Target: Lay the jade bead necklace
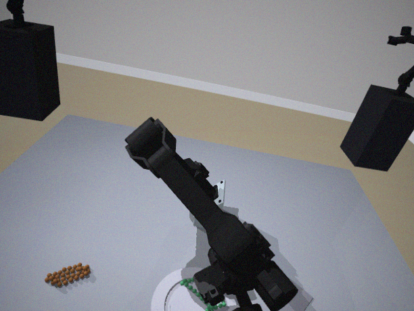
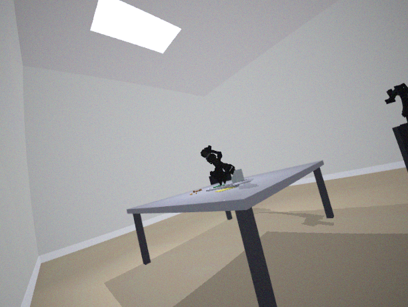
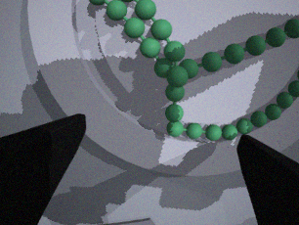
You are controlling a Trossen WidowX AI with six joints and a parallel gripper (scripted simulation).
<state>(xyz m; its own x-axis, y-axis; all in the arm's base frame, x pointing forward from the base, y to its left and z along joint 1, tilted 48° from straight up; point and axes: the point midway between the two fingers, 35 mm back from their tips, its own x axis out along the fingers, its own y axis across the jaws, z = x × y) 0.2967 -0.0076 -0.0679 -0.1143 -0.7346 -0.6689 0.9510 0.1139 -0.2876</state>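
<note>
The round bead board is 6 cm to the right of my gripper tip and 1 cm below it. The rest, counted from my gripper tip: yellow strip 20 cm ahead, 16 cm to the left, 2 cm below; then flat grey square 17 cm to the left, 4 cm behind, 2 cm below.
</note>
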